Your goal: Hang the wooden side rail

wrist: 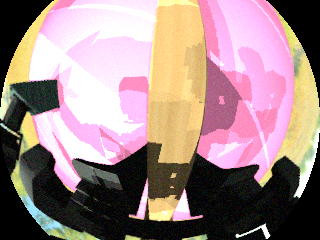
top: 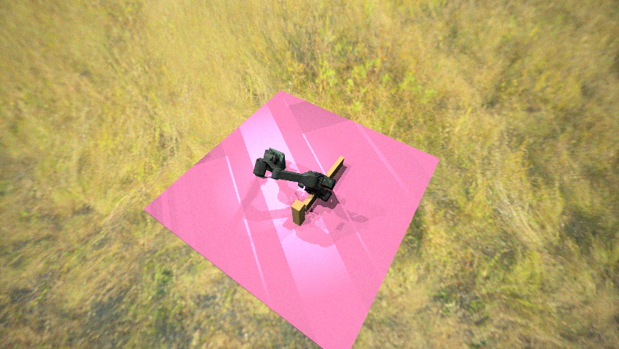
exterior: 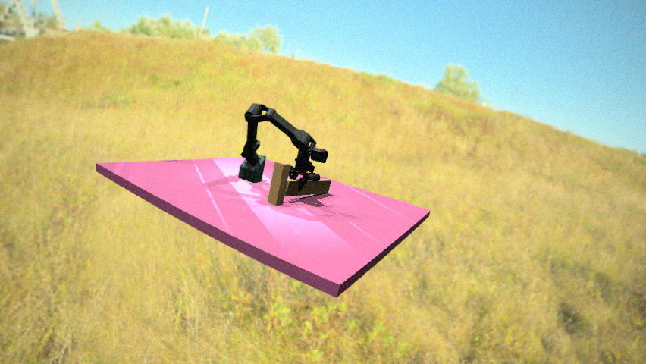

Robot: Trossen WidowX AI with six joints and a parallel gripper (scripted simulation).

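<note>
My gripper tip is now 10 mm past the headboard post, 150 mm to the left of it and 40 mm below it.
</note>
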